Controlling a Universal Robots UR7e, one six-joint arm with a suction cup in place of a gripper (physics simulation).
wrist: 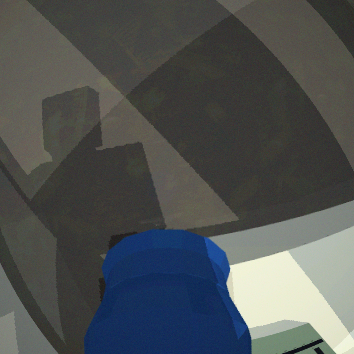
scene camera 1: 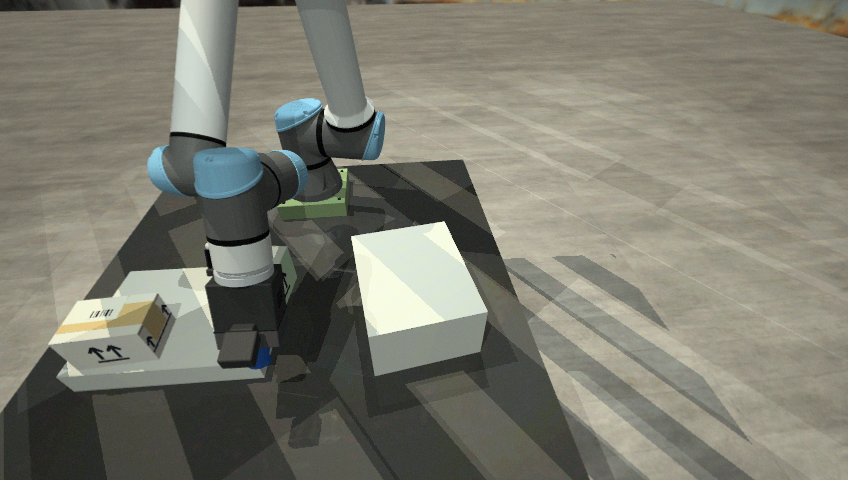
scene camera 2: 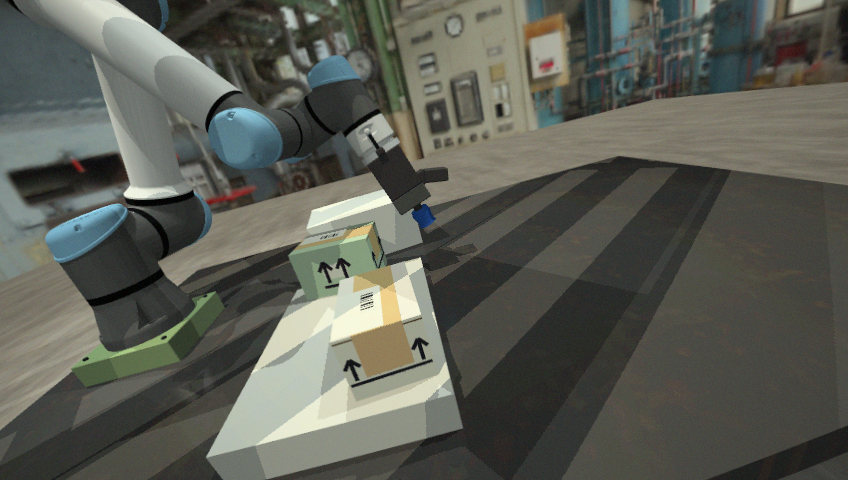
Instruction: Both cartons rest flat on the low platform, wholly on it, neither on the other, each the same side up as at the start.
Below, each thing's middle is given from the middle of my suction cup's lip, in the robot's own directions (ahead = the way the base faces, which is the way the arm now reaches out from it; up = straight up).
Labels:
Right now my suction cup is 15 cm past the low white platform (scene camera 2: pixel 297 408), 18 cm to the left of it and 9 cm above it.

